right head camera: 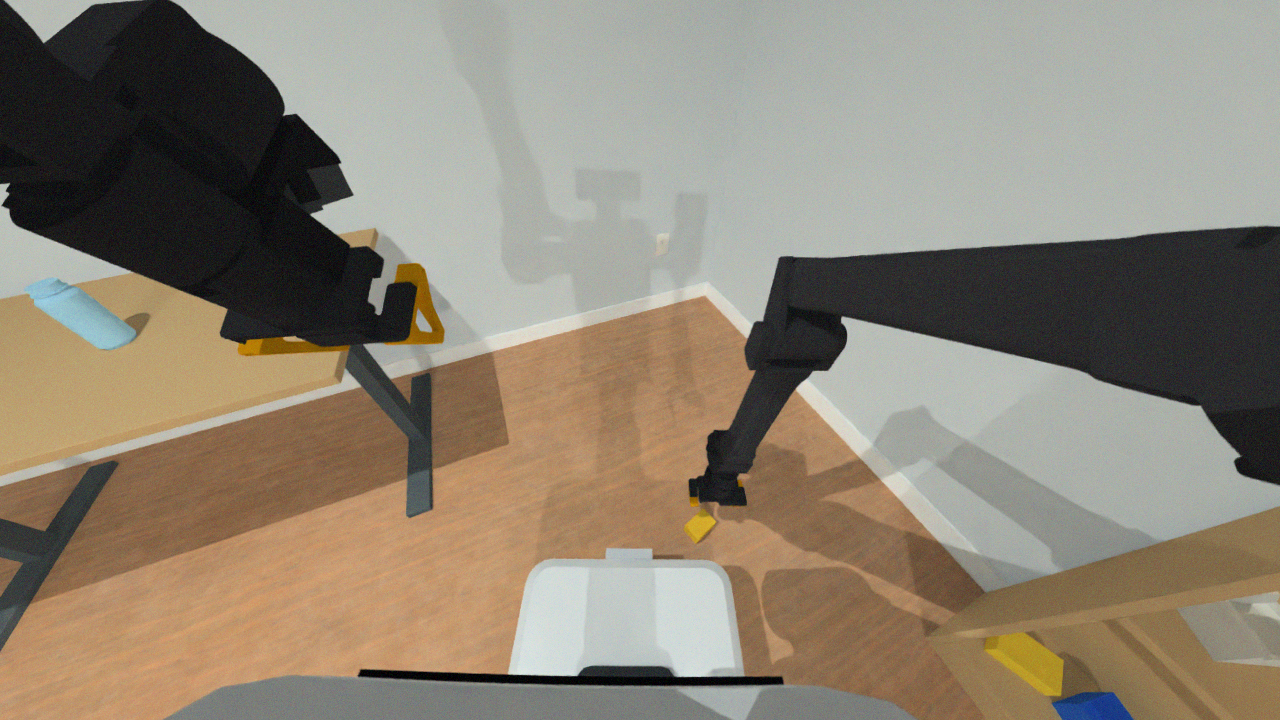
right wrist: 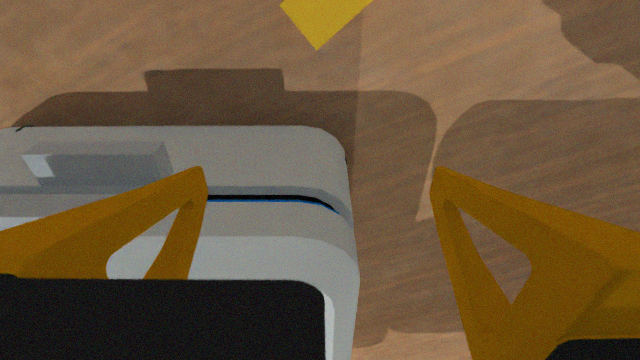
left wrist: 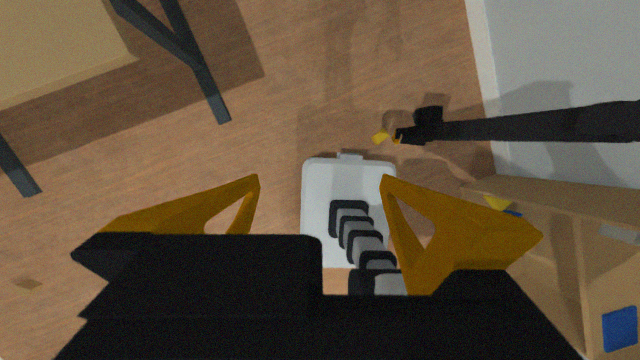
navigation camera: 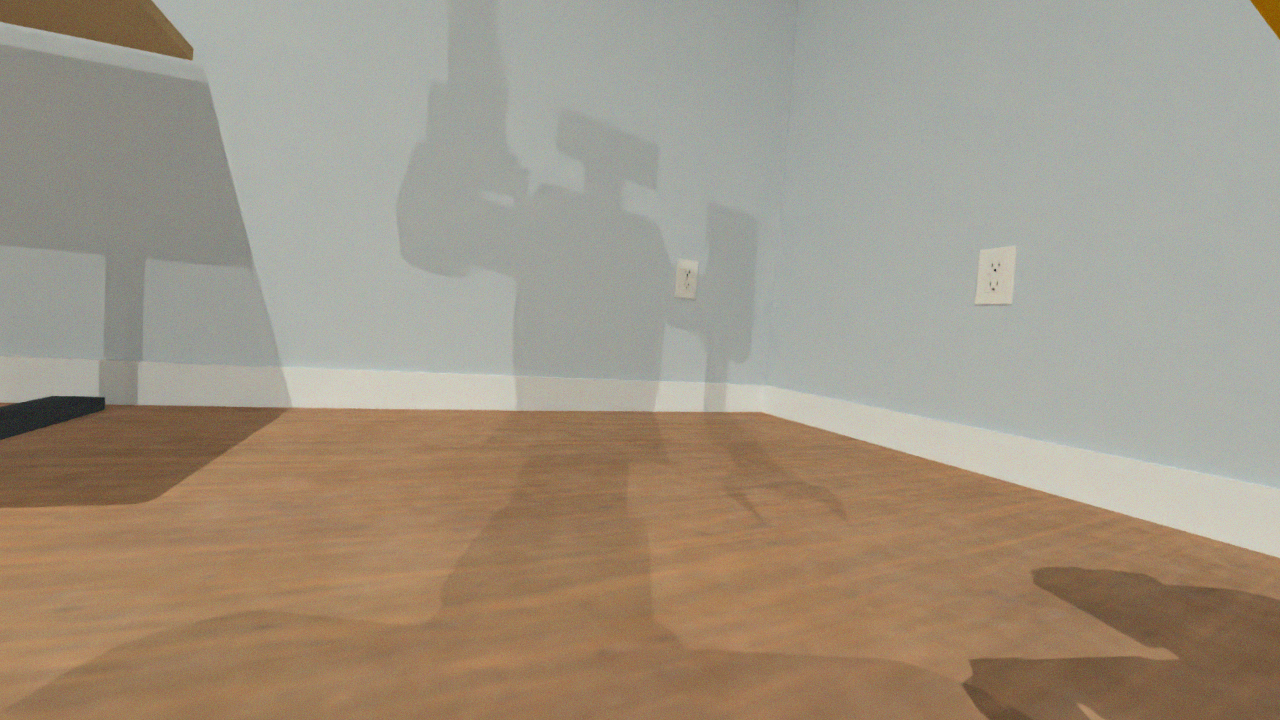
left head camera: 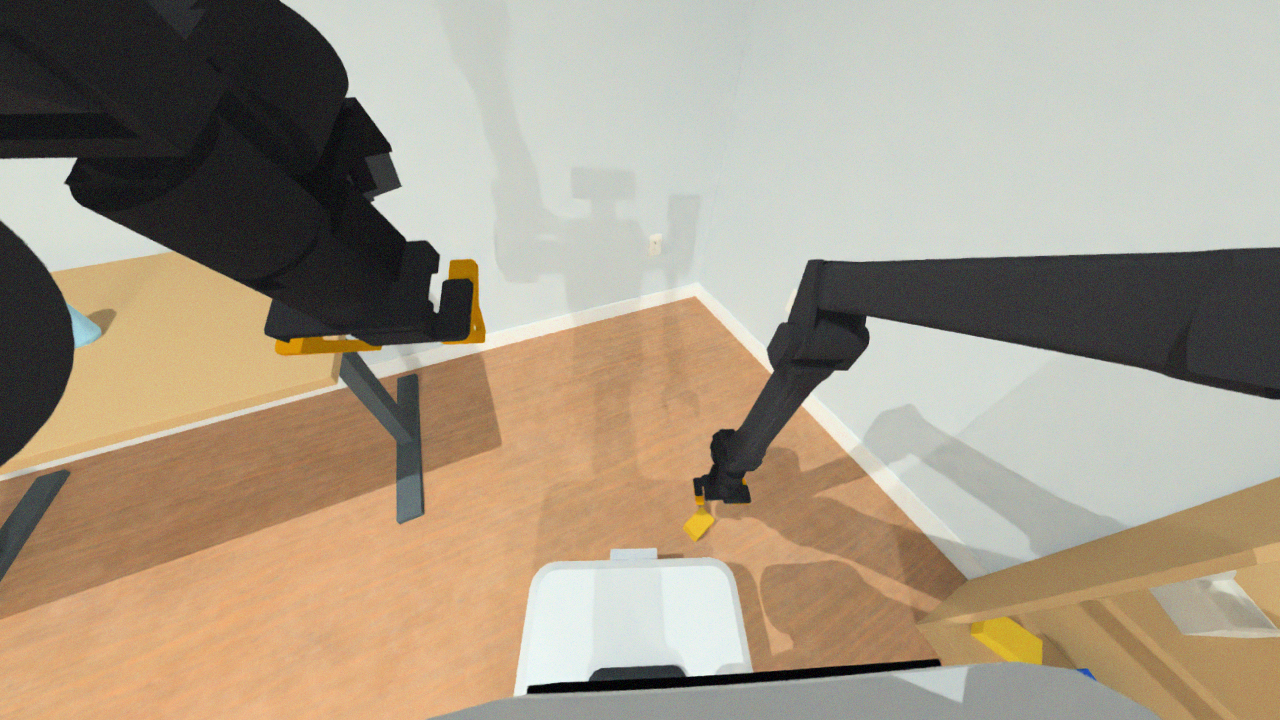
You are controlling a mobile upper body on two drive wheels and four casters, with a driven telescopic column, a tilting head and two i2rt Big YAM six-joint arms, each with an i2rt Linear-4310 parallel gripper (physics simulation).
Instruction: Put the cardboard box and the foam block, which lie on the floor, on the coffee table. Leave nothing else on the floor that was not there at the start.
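Frame: origin at the left arm's base, x up, y ahead, z left, level; centimetres.
Where they show: left gripper, fingertip midpoint: [right head camera: 395, 340] [left wrist: 319, 180] [left head camera: 432, 339]; right gripper, fingertip midpoint: [right head camera: 711, 503] [right wrist: 318, 179] [left wrist: 401, 138] [left head camera: 715, 501].
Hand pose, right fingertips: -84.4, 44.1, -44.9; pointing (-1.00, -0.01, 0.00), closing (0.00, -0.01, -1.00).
Things, the pixels of their top centre, and the offset from my right fingertips, as dx, dy, dz. Level surfaces: height alone.
- small yellow block at its top centre: [right head camera: 700, 523] [left head camera: 699, 521] [left wrist: 381, 136] -27.0, +3.5, -1.1
- wood-topped table at its surface level: dx +40.5
- light blue bottle at its top centre: [right head camera: 40, 284] +57.0, +19.6, +145.8
The foam block, a small yellow block [left head camera: 698, 523] [right head camera: 699, 526] [left wrist: 380, 137] [right wrist: 324, 20], lies on the floor just beyond the front of my white base. My right gripper [left head camera: 720, 503] [right head camera: 716, 501] [left wrist: 401, 138] [right wrist: 318, 179] is open and empty, low at the base's front right corner; the block lies outside its fingers. My left gripper [left head camera: 389, 342] [right head camera: 344, 344] [left wrist: 319, 180] is open and empty, held high. A small brown patch [left wrist: 27, 283] lies on the floor at the lower left of the left wrist view; I cannot tell whether it is the cardboard box. No coffee table is clearly recognisable.
A wood-topped table [left head camera: 205, 358] [right head camera: 179, 394] [left wrist: 50, 50] with dark legs stands at the left, bearing a light blue bottle [left head camera: 83, 329] [right head camera: 85, 313]. A wooden shelf unit [left head camera: 1074, 564] [right head camera: 1118, 555] at the right holds yellow, blue and grey items. Walls meet ahead.
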